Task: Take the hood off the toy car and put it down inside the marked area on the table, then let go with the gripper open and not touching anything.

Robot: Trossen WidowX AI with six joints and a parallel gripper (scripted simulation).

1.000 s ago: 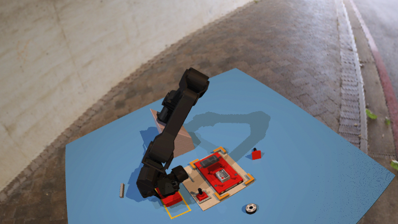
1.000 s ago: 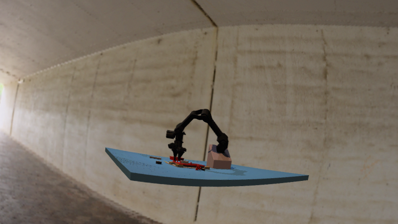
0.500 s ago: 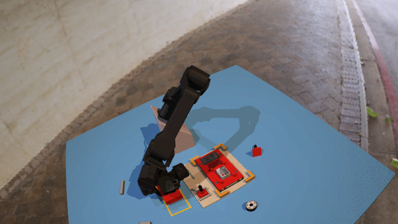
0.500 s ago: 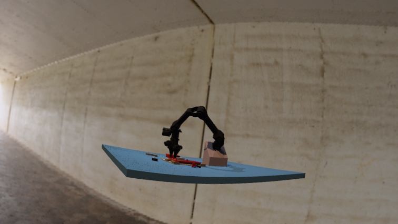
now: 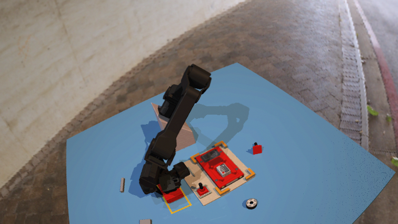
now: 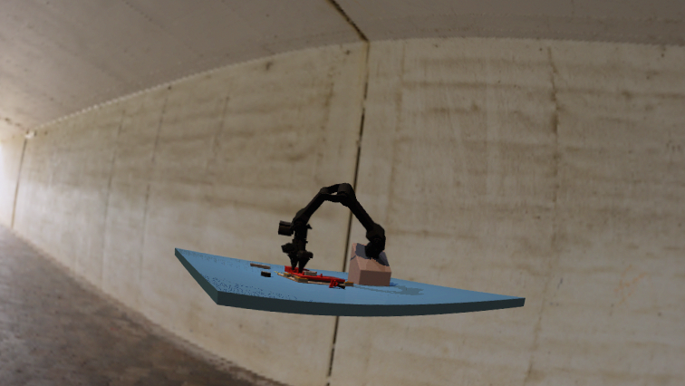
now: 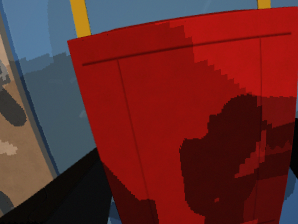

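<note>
The hood is 1 cm above my gripper tip. From my gripper tip the other things lie so: wheel 25 cm to the left, 19 cm ahead, 1 cm below.
</note>
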